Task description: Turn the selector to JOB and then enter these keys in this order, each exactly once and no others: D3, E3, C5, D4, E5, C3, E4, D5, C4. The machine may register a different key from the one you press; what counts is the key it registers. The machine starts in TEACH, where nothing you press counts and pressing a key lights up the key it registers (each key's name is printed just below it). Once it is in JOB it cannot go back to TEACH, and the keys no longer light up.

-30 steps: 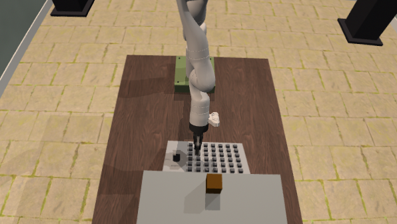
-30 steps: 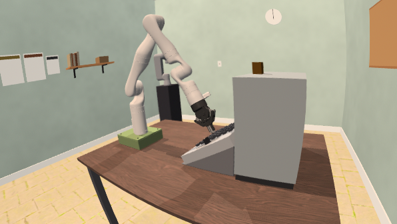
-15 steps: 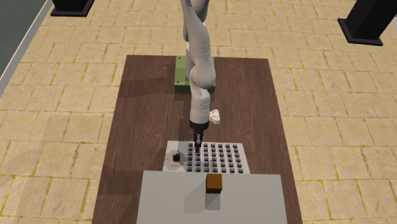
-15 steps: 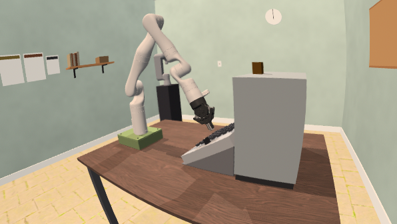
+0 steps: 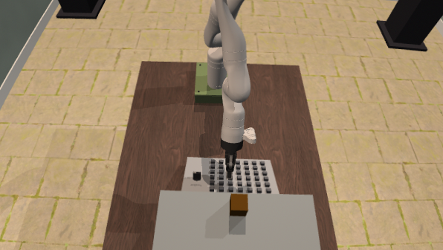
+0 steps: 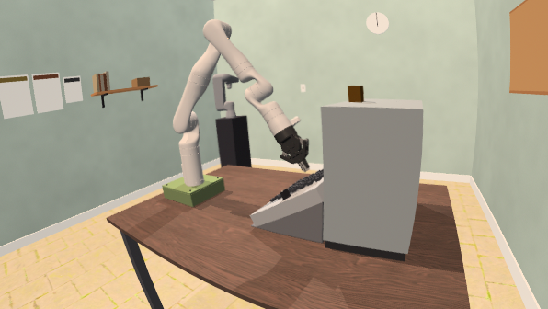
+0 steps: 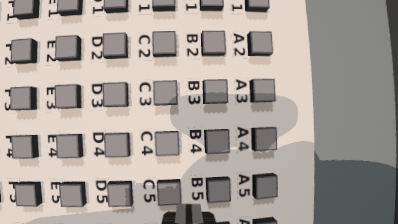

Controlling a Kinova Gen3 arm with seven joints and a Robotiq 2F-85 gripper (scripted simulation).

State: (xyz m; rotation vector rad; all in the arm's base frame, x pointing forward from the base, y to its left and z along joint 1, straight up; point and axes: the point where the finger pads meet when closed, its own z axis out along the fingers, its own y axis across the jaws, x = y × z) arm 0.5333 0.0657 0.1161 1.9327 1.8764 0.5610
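My hand is 20 mm short of the C5 key, 10 mm to the right of it and 50 mm above it. Also, from my hand: C4 key 20 mm ahead, 40 mm to the left, 50 mm below; then D4 key 10 mm behind, 40 mm to the left, 70 mm below; then D5 key 10 mm behind, 10 mm to the left, 70 mm below.
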